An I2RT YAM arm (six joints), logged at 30 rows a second.
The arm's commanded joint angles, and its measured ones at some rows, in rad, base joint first. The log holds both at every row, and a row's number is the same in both.
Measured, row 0: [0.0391 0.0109 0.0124 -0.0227 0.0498 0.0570]
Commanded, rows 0 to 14: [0.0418 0.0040 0.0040 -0.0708 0.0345 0.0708]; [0.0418 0.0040 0.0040 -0.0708 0.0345 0.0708]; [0.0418 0.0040 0.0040 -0.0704 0.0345 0.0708]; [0.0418 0.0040 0.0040 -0.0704 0.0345 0.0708]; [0.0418 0.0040 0.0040 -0.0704 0.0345 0.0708]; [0.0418 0.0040 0.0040 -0.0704 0.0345 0.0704]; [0.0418 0.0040 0.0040 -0.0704 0.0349 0.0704]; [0.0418 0.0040 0.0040 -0.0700 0.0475 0.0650]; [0.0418 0.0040 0.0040 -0.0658 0.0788 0.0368]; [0.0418 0.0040 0.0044 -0.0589 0.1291 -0.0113]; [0.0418 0.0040 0.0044 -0.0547 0.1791 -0.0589]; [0.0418 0.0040 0.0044 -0.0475 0.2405 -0.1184]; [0.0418 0.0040 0.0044 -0.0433 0.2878 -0.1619]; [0.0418 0.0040 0.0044 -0.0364 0.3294 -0.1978]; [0.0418 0.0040 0.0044 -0.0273 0.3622 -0.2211]
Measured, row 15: [0.0391 0.0109 0.0124 -0.0040 0.1581 -0.0650]
